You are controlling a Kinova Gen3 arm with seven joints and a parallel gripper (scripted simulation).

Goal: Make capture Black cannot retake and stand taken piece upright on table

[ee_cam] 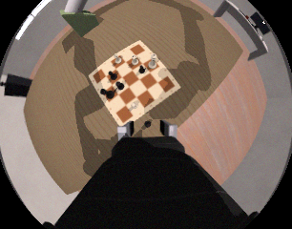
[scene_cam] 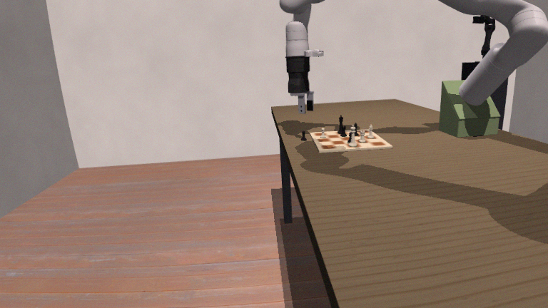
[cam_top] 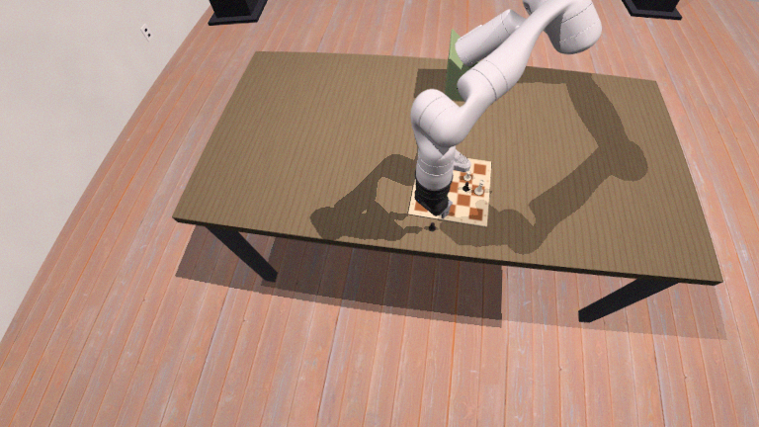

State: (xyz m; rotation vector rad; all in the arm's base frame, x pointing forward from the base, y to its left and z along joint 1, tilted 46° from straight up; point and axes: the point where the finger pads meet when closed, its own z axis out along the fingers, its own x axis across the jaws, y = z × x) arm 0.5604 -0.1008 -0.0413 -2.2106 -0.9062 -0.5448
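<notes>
Now: hand 110 mm past the tall white piece, 130 mm to the right of it and 80 mm above it. From my hand the other things lie so: chessboard: 120 mm behind, 50 mm to the left, 110 mm below; white pawn: 50 mm behind, 10 mm to the left, 90 mm below.
</notes>
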